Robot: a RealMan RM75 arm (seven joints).
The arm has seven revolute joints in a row. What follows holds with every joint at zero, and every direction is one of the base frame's. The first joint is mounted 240.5 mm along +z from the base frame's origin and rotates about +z. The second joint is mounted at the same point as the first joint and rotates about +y. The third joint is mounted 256 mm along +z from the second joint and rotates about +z. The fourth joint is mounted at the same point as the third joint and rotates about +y. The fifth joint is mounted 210 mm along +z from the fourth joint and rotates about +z. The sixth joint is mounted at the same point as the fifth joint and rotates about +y. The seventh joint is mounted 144 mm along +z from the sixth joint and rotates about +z. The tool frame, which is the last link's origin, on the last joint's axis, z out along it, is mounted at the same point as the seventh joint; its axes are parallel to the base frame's.
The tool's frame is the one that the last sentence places.
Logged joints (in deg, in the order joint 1, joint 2, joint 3, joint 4, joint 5, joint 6, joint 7), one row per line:
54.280 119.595 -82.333 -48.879 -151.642 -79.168 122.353
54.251 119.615 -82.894 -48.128 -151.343 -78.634 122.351
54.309 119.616 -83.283 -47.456 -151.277 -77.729 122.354
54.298 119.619 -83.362 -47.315 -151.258 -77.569 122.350
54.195 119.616 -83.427 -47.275 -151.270 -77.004 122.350
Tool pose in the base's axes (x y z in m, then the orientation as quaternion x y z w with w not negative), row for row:
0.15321 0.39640 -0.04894 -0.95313 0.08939 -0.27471 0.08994
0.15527 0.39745 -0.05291 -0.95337 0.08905 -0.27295 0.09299
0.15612 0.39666 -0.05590 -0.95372 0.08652 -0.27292 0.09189
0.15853 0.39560 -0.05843 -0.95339 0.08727 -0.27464 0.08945
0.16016 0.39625 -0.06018 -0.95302 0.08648 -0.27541 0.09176
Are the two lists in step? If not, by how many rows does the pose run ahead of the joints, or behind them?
The pose runs 2 rows behind the joints: the pose in row i belongs to the joints in row i - 2.
